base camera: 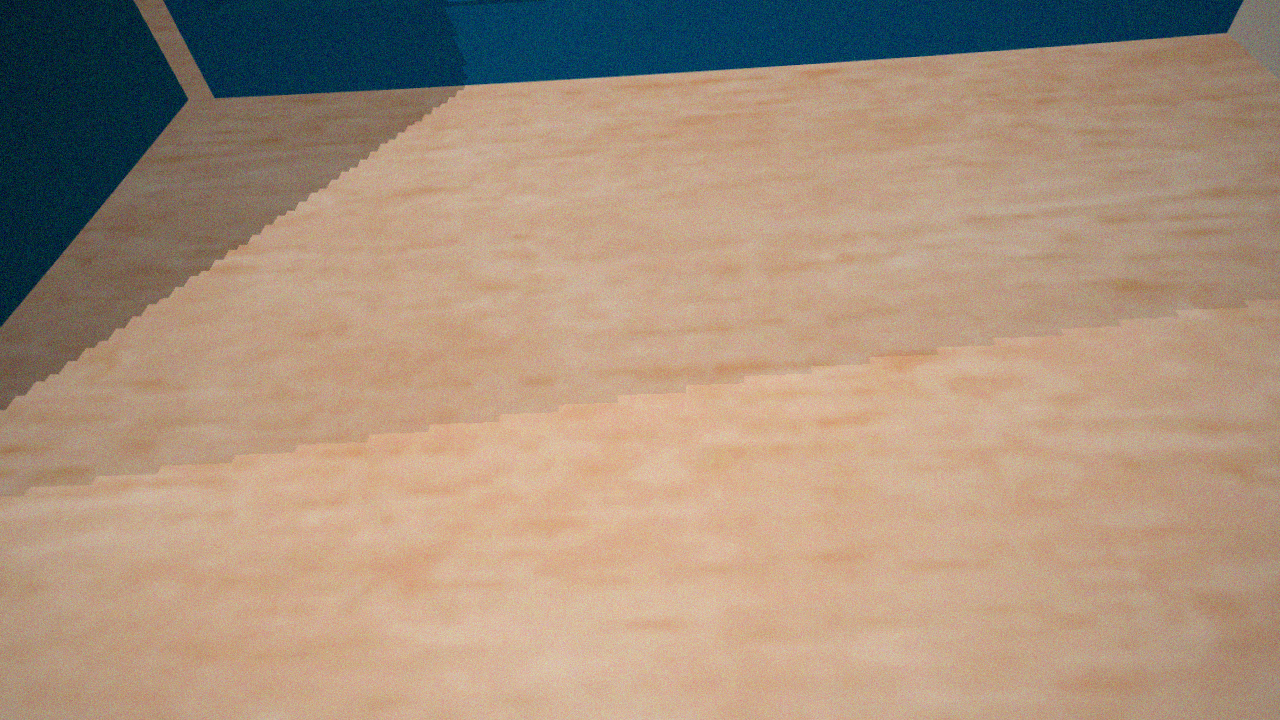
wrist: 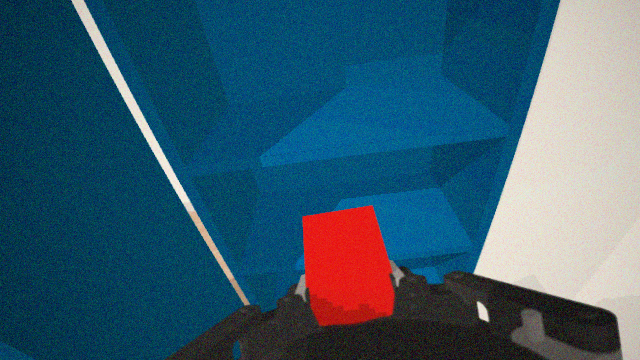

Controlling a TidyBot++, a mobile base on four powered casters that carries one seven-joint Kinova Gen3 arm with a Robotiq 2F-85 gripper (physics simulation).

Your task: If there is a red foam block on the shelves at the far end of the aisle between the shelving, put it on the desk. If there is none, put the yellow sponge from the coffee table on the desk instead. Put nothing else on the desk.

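Places are measured from the arm's base along level axes (x back, y right, z up), in millimetres.
Pixels of known places: gripper, fingertip midpoint: (wrist: 349, 283).
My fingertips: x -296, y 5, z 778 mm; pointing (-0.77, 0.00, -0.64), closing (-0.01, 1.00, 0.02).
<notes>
Behind a point stands the place of what it marks.
A red foam block (wrist: 346, 260) @(x -292, y 5, z 807 mm) is held upright between the fingertips of my gripper (wrist: 349, 283) @(x -296, y 5, z 778 mm), at the lower middle of the wrist view. The gripper is shut on it, with a fingertip on each side. Behind the block, and apart from it, stands a blue shelf unit (wrist: 520, 90) @(x -770, y 467, z 682 mm) with several boards. The boards that show in the wrist view carry no object that I can make out. The gripper and the block do not show in the base camera view. The desk, the coffee table and the yellow sponge do not show in either view.
A wooden floor (base camera: 680, 537) @(x -307, y 0, z -397 mm) fills most of the base camera view, with shadows across it. Blue shelving (base camera: 716, 31) @(x -788, y 64, z -361 mm) runs along its far edge, and another dark blue panel (base camera: 71, 134) @(x -658, y -442, z -344 mm) (wrist: 75, 200) @(x -565, y -446, z 698 mm) stands at the left, a narrow gap between them. A pale wall (wrist: 575, 150) @(x -621, y 509, z 601 mm) is at the right.
</notes>
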